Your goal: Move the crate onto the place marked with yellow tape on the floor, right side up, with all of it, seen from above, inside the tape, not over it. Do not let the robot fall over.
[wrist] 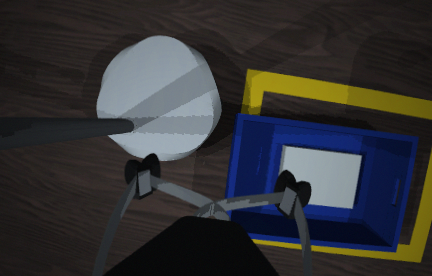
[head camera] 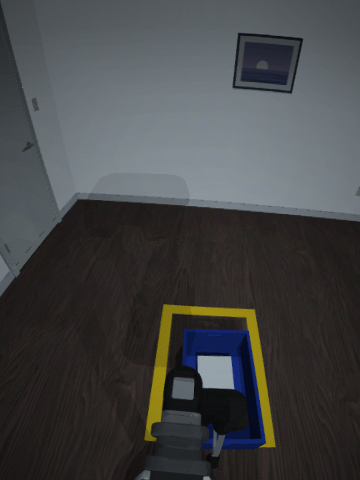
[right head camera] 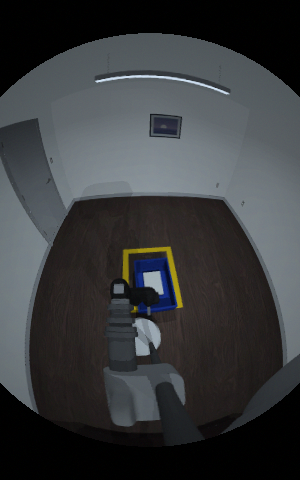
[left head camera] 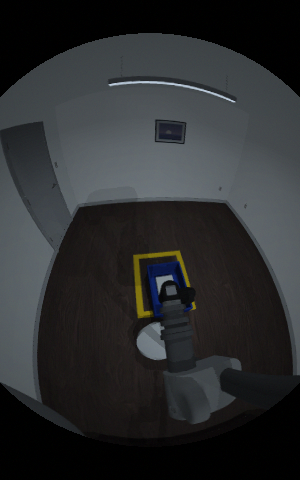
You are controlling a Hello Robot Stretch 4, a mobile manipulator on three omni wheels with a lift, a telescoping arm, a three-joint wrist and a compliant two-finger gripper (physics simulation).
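Where they show: gripper, fingertip midpoint: (wrist: 217, 177) (head camera: 211, 432); robot's base at its link origin: (wrist: 168, 103) (right head camera: 140, 335) (left head camera: 156, 339).
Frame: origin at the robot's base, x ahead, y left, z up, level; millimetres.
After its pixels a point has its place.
The blue crate (head camera: 215, 341) @(x 854, y -184, z 79 mm) (left head camera: 165, 269) @(x 856, y -222, z 42 mm) (right head camera: 150, 265) @(x 854, y -181, z 48 mm) (wrist: 255, 150) @(x 367, y -127, z -9 mm) stands upright, open side up, with a white block (head camera: 215, 370) @(x 679, y -186, z 44 mm) (wrist: 330, 175) @(x 660, y -170, z 43 mm) inside. It lies mostly within the yellow tape (head camera: 161, 360) @(x 744, y 152, z -27 mm) (left head camera: 138, 285) @(x 697, y 142, z -27 mm) (right head camera: 149, 249) @(x 1154, y -195, z -27 mm) (wrist: 340, 92) @(x 669, y 157, z -27 mm). Its near end covers part of the near band and reaches past it in the wrist view. Its right side is very close to the right band or over its inner edge. Floor shows between crate and tape at the far and left sides. My gripper (wrist: 217, 177) @(x 227, y -87, z 741 mm) is open and empty above the crate's near end; the arm hides part of the crate.
A white rounded disc (left head camera: 150, 340) @(x 13, y 66, z 187 mm) (right head camera: 145, 335) @(x 11, y -58, z 187 mm) (wrist: 160, 85) @(x 9, y 45, z 187 mm) is just near of the crate, with a dark pole over it. The wall with a framed picture (head camera: 267, 62) @(x 2594, y -556, z 1526 mm) is beyond the tape. A grey door (head camera: 15, 125) @(x 1982, y 1537, z 1093 mm) (left head camera: 30, 175) @(x 1617, y 1549, z 1287 mm) is at the left.
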